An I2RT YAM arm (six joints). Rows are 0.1 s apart.
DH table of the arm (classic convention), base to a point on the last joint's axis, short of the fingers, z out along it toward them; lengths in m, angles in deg. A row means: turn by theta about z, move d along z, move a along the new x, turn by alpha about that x. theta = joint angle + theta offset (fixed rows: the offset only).
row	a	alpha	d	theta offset
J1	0.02	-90	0.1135	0
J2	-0.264	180	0	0
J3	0.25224	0	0	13.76
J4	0.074	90	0	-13.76
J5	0	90	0	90
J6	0	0	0.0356	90
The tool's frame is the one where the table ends.
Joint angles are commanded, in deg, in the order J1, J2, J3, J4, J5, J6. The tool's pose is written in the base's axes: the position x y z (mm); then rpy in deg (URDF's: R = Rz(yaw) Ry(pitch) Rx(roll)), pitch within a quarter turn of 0, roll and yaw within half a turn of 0. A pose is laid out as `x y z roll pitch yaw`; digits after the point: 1 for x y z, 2 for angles.
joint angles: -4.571 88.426 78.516 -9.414 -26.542 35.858
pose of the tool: 364.4 -13.2 359.3 113.76 42.70 129.94
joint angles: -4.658 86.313 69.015 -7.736 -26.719 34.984
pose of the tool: 350.8 -12.5 316.6 119.23 39.29 133.91
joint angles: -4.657 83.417 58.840 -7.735 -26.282 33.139
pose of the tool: 327.2 -10.8 271.8 125.98 35.33 138.41
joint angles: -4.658 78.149 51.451 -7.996 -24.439 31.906
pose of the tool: 299.3 -9.6 254.8 129.24 35.00 139.37
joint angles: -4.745 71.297 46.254 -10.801 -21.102 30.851
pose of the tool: 269.8 -9.5 251.4 132.48 36.00 139.00
